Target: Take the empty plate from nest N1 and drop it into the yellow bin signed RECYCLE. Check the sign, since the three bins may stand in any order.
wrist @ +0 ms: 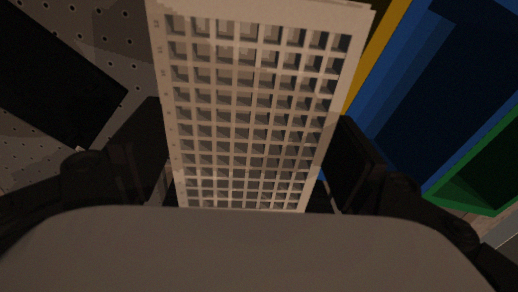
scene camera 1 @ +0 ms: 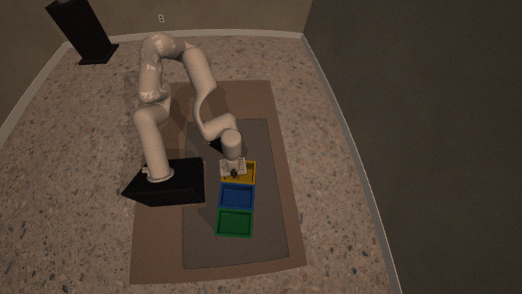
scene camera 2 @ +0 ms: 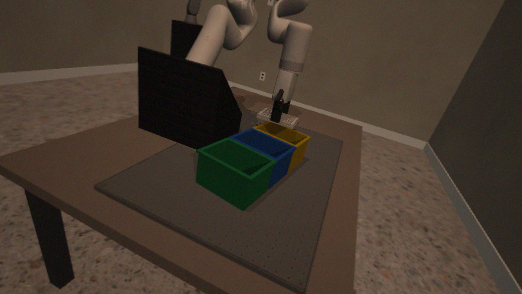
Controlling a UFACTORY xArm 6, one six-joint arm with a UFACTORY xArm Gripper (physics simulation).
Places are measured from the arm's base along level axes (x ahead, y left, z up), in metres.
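Pixels of known places: gripper, fingertip midpoint: (wrist: pixel 250 130) (scene camera 2: pixel 278 117); arm's base at its link origin: (scene camera 1: pixel 161 175) (scene camera 2: pixel 190 79).
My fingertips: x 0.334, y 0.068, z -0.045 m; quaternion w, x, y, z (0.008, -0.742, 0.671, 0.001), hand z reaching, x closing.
Note:
Ahead of a thing's pixels: the offset from my fingertips to its top centre. Level surfaces: height alone.
The pale plate {0.002 m back, 0.000 m left, 0.008 m up} (scene camera 1: pixel 226 168) (scene camera 2: pixel 265 116) (wrist: pixel 250 107), with a grid of square wells, is held roughly level. My gripper (scene camera 1: pixel 233 169) (scene camera 2: pixel 281 111) (wrist: pixel 250 130) is shut on its long sides, one dark finger on each side. Plate and gripper are above the yellow bin (scene camera 1: pixel 247 178) (scene camera 2: pixel 299 152) (wrist: pixel 382 47), and the plate covers part of its opening in scene camera 1. A black nest {0.067 m back, 0.230 m left, 0.120 m down} (scene camera 1: pixel 215 145) (wrist: pixel 55 75) without a plate on its visible part lies on the board, partly hidden by the arm in scene camera 1. No sign text can be read on the bins.
The blue bin {0.017 m ahead, 0.136 m right, 0.042 m down} (scene camera 1: pixel 237 197) (scene camera 2: pixel 262 142) (wrist: pixel 425 80) adjoins the yellow one, and the green bin (scene camera 1: pixel 234 223) (scene camera 2: pixel 232 175) (wrist: pixel 480 175) adjoins the blue. They stand on a grey perforated board {0.142 m down} (scene camera 1: pixel 270 240) (scene camera 2: pixel 290 240). The arm's black base block (scene camera 1: pixel 185 185) (scene camera 2: pixel 175 100) is beside them.

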